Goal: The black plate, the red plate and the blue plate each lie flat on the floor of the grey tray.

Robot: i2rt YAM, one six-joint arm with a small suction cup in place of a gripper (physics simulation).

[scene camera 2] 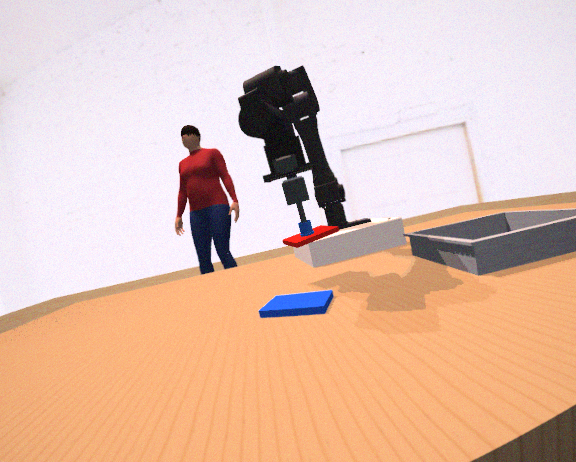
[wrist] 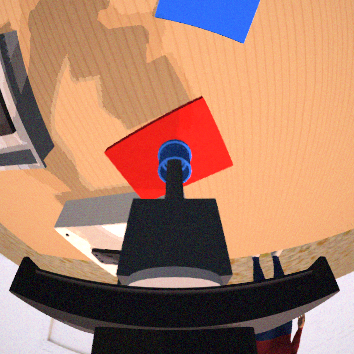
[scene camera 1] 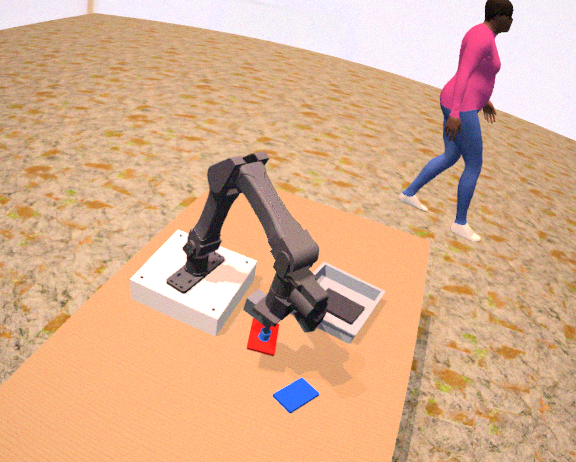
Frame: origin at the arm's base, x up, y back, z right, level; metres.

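Where they show: hand at its tool point: (scene camera 2: 308, 239) (wrist: 173, 149) (scene camera 1: 262, 339); arm's base at its link origin: (scene camera 1: 196, 271).
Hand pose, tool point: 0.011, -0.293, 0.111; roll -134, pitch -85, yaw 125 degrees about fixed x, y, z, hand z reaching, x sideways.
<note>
Each offset is from my tool point to the top centre of the thing, as dx, dy, dz. Level surfaces: height alone.
My suction cup (scene camera 1: 264, 335) (scene camera 2: 306, 228) (wrist: 174, 162) is on the top face of the red plate {+0.020, +0.002, -0.004} (scene camera 1: 256, 345) (scene camera 2: 322, 233) (wrist: 205, 135) and holds it in the air above the table, in front of the white base. The blue plate {-0.076, -0.137, +0.042} (scene camera 1: 296, 395) (scene camera 2: 297, 303) (wrist: 210, 15) lies flat on the table; part of it shows in the wrist view. The black plate {-0.073, -0.082, -0.339} (scene camera 1: 345, 306) (wrist: 4, 117) lies flat on the floor of the grey tray {-0.037, -0.071, -0.331} (scene camera 1: 372, 300) (scene camera 2: 525, 250) (wrist: 37, 145); the arm hides part of the tray in scene camera 1, and the tray's walls hide the plate in scene camera 2.
The white base block (scene camera 1: 175, 312) (scene camera 2: 360, 245) (wrist: 95, 212) carries the arm and stands on the table {dx -0.087} (scene camera 1: 150, 390) (scene camera 2: 200, 375) beside the red plate. The tray's raised walls stand to the other side. A person (scene camera 1: 472, 80) in pink and a person (scene camera 2: 205, 185) in red stand beyond the table.
</note>
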